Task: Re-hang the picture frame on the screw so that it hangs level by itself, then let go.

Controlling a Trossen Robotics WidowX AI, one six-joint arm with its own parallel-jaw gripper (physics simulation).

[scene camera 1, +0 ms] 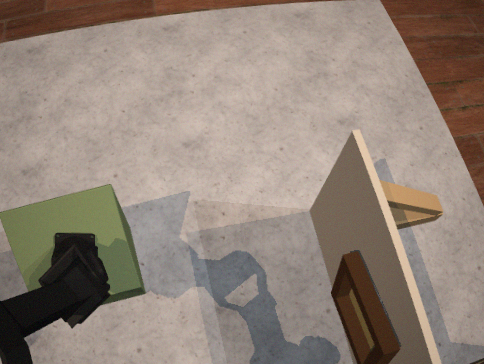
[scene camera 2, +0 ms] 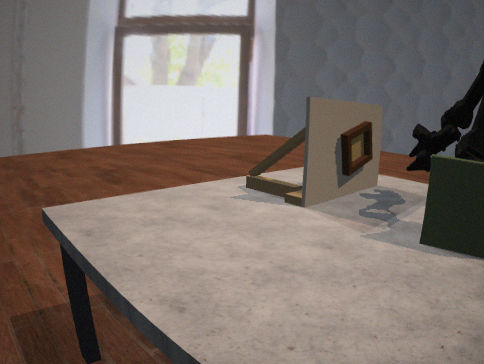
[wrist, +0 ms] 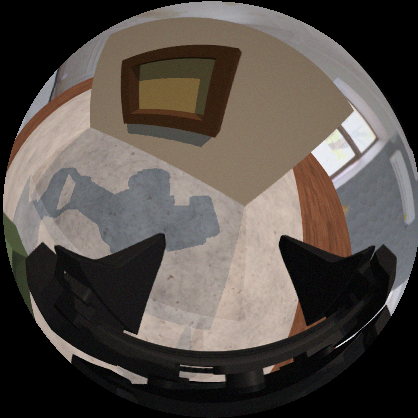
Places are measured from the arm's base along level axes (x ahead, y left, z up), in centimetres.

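Where they show: gripper, fingertip midpoint: (scene camera 2: pixel 408 162) (wrist: pixel 224 241); arm's base, origin of the base link: (scene camera 1: pixel 75 251) (scene camera 2: pixel 469 185).
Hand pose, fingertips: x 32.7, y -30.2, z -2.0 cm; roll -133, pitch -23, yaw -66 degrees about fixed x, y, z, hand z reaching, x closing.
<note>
Things, the pixels of their centre, and the offset from my fingertips. Level surfaces: height alone.
- brown picture frame, body centre: (wrist: pixel 167 84) (scene camera 1: pixel 362 317) (scene camera 2: pixel 357 147) dx +11.5, dy +15.7, dz +4.0 cm
- pale table, its level: dz -11.5 cm
- wooden brace, body centre: (scene camera 1: pixel 404 198) (scene camera 2: pixel 283 151) dx +24.6, dy +36.0, dz +1.9 cm
The brown picture frame (scene camera 1: pixel 370 306) (scene camera 2: pixel 346 152) (wrist: pixel 223 95) is on the front face of the upright beige board (scene camera 1: pixel 345 200) (scene camera 2: pixel 327 115) (wrist: pixel 280 110). It is tilted against the board's edges, its right side higher as seen from the front. The screw does not show, so I cannot tell whether the frame rests on it. My gripper (scene camera 2: pixel 412 149) (wrist: pixel 224 241) is open, with nothing between its fingers. It is held in the air in front of the board, well apart from the frame, fingers pointing towards the board. In scene camera 1 its fingertips are hard to make out.
A large green block (scene camera 1: pixel 90 205) (scene camera 2: pixel 455 210) (wrist: pixel 14 250) stands on the pale table (scene camera 1: pixel 200 100) (scene camera 2: pixel 225 260). My black arm (scene camera 1: pixel 30 310) reaches in from the lower left in scene camera 1. A wooden brace (scene camera 1: pixel 415 195) (scene camera 2: pixel 277 152) props the board from behind.
</note>
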